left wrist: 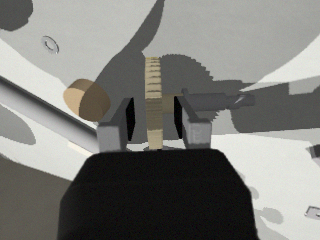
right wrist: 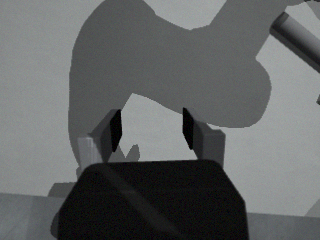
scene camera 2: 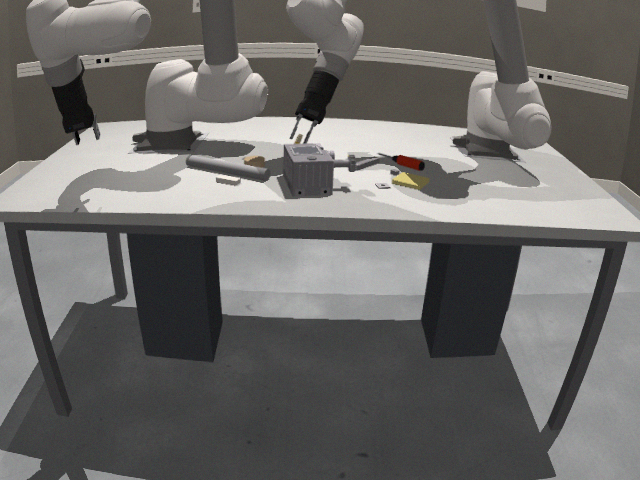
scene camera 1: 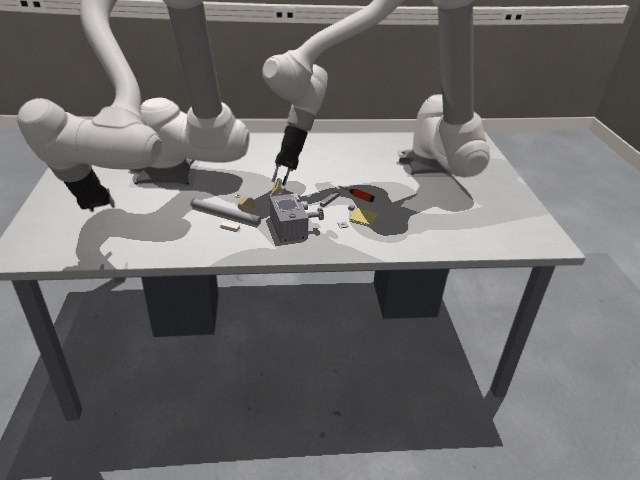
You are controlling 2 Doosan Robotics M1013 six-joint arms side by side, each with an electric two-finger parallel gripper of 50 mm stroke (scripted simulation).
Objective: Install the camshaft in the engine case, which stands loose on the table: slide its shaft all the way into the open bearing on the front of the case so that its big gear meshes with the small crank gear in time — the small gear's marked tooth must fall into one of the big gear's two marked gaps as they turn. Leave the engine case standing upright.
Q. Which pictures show my left gripper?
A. The left wrist view, scene camera 2 and scene camera 1 only.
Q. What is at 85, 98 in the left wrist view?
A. A tan block.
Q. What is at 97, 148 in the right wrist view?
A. My right gripper.
